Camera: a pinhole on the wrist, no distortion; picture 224 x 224 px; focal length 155.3 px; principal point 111.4 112.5 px. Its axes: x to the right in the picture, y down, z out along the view. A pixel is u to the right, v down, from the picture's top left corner.
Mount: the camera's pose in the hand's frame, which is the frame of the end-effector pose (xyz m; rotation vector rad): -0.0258 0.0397 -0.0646 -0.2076 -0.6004 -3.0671
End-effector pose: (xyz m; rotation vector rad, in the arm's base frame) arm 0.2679 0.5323 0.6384 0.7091 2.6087 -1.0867
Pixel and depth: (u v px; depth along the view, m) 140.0 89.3 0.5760
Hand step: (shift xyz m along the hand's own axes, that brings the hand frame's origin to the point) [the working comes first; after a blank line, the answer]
In the camera's frame: 0.1061 -0.0860 0.5760

-0.0602 0.3377 0.4457
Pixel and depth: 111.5 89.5 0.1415
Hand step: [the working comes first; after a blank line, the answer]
In the camera's frame: 0.0001 -0.0210 0.1415

-0.0085 0.1123 0.0574
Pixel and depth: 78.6 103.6 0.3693
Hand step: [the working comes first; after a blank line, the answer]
In the camera's frame: -0.0780 -0.0212 0.3693

0.0980 0.1969 0.2561
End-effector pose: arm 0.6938 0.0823 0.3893 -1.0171 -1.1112 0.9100
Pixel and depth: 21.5 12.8 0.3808
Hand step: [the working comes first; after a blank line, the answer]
In the camera's frame: -0.2204 -0.2445 0.3808

0.2330 0.4058 0.1642
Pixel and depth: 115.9 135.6 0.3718
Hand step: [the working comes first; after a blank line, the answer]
In the camera's frame: 0.0108 0.0553 0.3718

0.0130 0.1284 0.2988
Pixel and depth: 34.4 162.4 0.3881
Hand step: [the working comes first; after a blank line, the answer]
In the camera's frame: -0.1924 0.1247 0.3881

0.2189 0.0670 0.3130
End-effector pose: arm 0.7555 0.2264 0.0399 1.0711 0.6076 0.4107
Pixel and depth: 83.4 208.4 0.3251
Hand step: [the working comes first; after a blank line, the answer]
In the camera's frame: -0.0586 0.2008 0.3251

0.0809 -0.0250 0.3013
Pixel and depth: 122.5 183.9 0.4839
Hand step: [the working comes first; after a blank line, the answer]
In the camera's frame: 0.0346 0.2225 0.4839

0.0096 0.0161 0.4674
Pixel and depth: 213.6 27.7 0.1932
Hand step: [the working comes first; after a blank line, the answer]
In the camera's frame: 0.1271 -0.1055 0.1932

-0.1307 0.2121 0.0899
